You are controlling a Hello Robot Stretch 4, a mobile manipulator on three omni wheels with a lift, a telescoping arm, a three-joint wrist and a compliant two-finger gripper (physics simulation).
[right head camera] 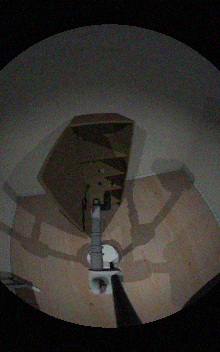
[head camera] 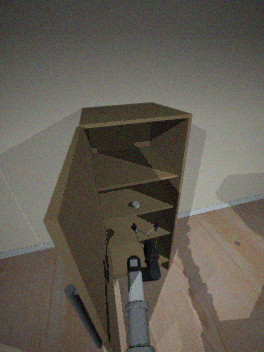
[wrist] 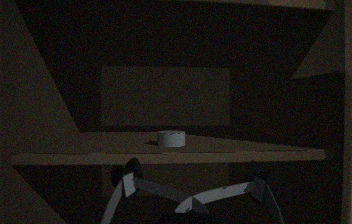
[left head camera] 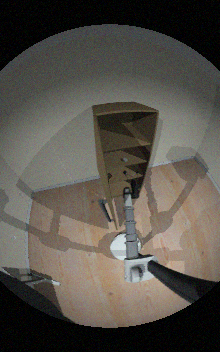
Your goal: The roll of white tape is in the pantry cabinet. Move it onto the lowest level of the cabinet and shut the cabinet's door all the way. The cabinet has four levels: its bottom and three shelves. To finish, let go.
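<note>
The roll of white tape lies flat on the middle of the three shelves of the wooden cabinet. The cabinet's door stands wide open on the left, its dark bar handle on the outside. My gripper is open and empty, its fingertips apart at the cabinet's opening. In the wrist view they show below the front edge of the tape's shelf, with the tape beyond and above them. The lowest level is partly hidden by my arm and wrist.
My telescoping arm reaches toward the cabinet, close to the right of the open door. The cabinet's right side wall bounds the shelves. The room wall stands behind the cabinet. The wooden floor extends around it.
</note>
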